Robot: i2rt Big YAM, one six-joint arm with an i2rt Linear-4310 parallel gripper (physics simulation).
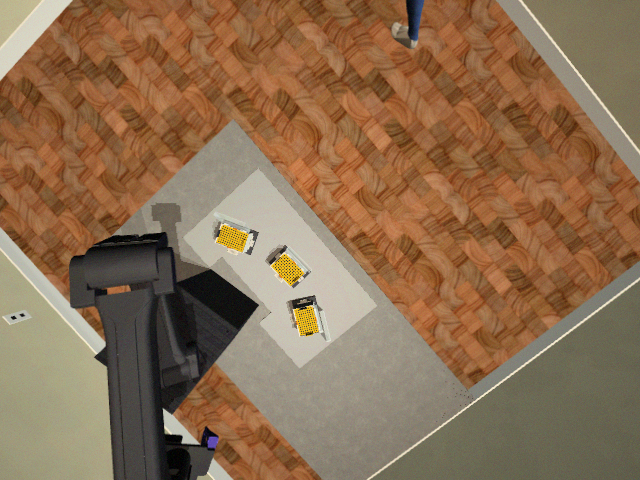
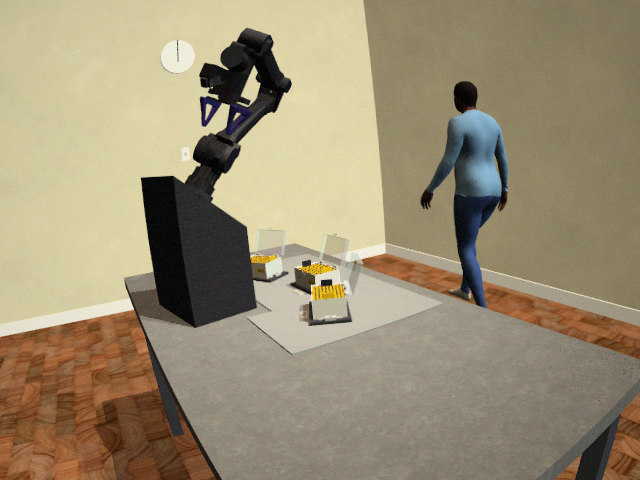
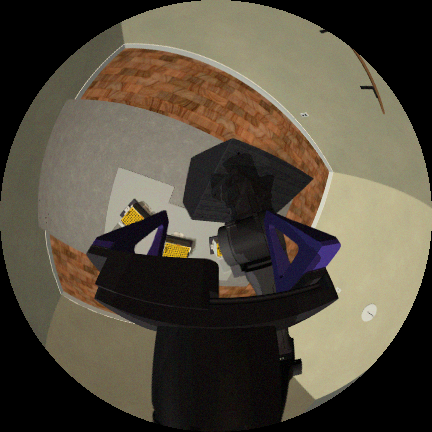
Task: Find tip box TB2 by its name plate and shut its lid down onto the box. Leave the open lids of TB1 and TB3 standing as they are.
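Frame: origin at the arm's base, x left, y back, z up, level; centimetres.
Seen in the pictures: gripper, fingertip midpoint: [image 1: 182, 427] [image 2: 215, 130] [image 3: 215, 215]; arm's base, origin of the base link: [image 2: 193, 197] [image 3: 240, 189].
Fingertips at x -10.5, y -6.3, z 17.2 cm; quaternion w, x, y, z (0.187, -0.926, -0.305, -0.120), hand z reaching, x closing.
Pixels of each thing's top centre, then the offset from my fingertips to it. "spot": a spot on its surface instead. Level surfaces: height alone.
- pale mat, its level: dz -49.7 cm
- far lid, surface spot: [image 2: 270, 241] spot: dx +41.8, dy -21.7, dz -39.3 cm
- middle lid, surface spot: [image 2: 333, 249] spot: dx +16.8, dy -35.3, dz -39.5 cm
- grey table, its level: dz -50.0 cm
Three white tip boxes with yellow tip racks stand on the pale mat [image 1: 341, 294] [image 2: 392, 304] [image 3: 145, 185]: a far one [image 1: 233, 237] [image 2: 267, 268] [image 3: 218, 248], a middle one [image 1: 287, 269] [image 2: 316, 277] [image 3: 176, 249] and a near one [image 1: 306, 319] [image 2: 329, 308] [image 3: 133, 215]. Their clear lids stand open: the far lid [image 2: 270, 241], the middle lid [image 2: 333, 249] and the near lid [image 2: 354, 273]. The name plates are too small to read, so I cannot tell which box is TB2. My gripper [image 2: 217, 129] [image 3: 215, 215] is open and empty, high above the table and away from the boxes.
A black pedestal [image 1: 227, 299] [image 2: 217, 268] [image 3: 205, 175] carries the arm and stands beside the mat on the grey table [image 1: 361, 392] [image 2: 387, 403] [image 3: 125, 135]. A person [image 1: 414, 20] [image 2: 475, 155] is on the floor beyond the table.
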